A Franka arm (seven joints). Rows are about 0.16 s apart.
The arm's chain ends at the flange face. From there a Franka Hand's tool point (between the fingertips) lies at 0.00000 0.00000 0.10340 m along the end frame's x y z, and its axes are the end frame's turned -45 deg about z.
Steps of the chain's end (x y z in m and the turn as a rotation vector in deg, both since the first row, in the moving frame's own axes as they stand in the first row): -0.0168, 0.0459, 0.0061, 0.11, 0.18, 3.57; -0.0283, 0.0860, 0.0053, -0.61, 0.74, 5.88; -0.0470, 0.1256, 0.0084, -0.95, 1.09, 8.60; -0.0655, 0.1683, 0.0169, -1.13, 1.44, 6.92
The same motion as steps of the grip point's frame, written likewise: -0.0440, 0.0207, 0.0061, -0.05, 0.21, 3.57; -0.0807, 0.0425, 0.0053, -0.95, 0.09, 5.88; -0.1221, 0.0582, 0.0084, -1.44, 0.10, 8.60; -0.1651, 0.0760, 0.0168, -1.82, 0.22, 6.92
